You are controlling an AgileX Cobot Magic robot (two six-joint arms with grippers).
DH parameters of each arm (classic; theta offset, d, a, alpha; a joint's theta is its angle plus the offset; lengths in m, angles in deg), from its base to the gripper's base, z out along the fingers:
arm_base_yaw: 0 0.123 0 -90
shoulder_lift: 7.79 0 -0.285 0
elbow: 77.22 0 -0.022 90
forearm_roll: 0 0.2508 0 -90
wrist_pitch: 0 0 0.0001 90
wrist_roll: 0 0.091 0 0
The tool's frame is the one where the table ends.
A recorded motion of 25 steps. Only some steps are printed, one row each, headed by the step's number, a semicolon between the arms.
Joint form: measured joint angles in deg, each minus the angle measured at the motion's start. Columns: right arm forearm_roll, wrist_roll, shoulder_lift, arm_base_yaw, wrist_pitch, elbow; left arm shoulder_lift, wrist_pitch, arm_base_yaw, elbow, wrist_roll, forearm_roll.
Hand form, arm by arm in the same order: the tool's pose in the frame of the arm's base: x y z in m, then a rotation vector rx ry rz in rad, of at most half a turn. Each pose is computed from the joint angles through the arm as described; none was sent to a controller.
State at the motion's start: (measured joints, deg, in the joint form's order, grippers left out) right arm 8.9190 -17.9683 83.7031 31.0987 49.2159 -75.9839; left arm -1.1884 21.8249 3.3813 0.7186 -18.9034 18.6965
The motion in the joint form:
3: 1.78 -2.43 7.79 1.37 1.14 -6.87; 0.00 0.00 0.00 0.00 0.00 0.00
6: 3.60 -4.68 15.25 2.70 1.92 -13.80; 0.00 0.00 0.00 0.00 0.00 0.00
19: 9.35 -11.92 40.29 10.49 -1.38 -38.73; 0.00 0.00 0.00 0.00 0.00 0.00
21: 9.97 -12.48 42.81 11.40 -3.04 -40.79; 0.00 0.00 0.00 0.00 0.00 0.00
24: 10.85 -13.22 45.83 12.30 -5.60 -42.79; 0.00 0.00 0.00 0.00 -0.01 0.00
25: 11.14 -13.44 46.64 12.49 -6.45 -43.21; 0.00 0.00 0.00 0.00 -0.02 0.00
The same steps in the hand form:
3: 0.2893 0.1995 0.3378 -1.0389 2.2951 0.3151; 0.0508 0.0139 0.1776 -0.1613 1.8311 0.1332
6: 0.3119 0.2273 0.3264 -1.1058 2.2865 0.3470; 0.0508 0.0139 0.1776 -0.1613 1.8311 0.1332
19: 0.3582 0.3462 0.2702 -1.3105 2.1051 0.4710; 0.0508 0.0139 0.1776 -0.1613 1.8311 0.1332
21: 0.3605 0.3591 0.2609 -1.3148 2.0781 0.4838; 0.0508 0.0139 0.1776 -0.1613 1.8311 0.1332
24: 0.3638 0.3733 0.2474 -1.3113 2.0485 0.4977; 0.0508 0.0139 0.1776 -0.1615 1.8311 0.1331
25: 0.3650 0.3767 0.2432 -1.3077 2.0410 0.5012; 0.0508 0.0139 0.1776 -0.1616 1.8311 0.1330

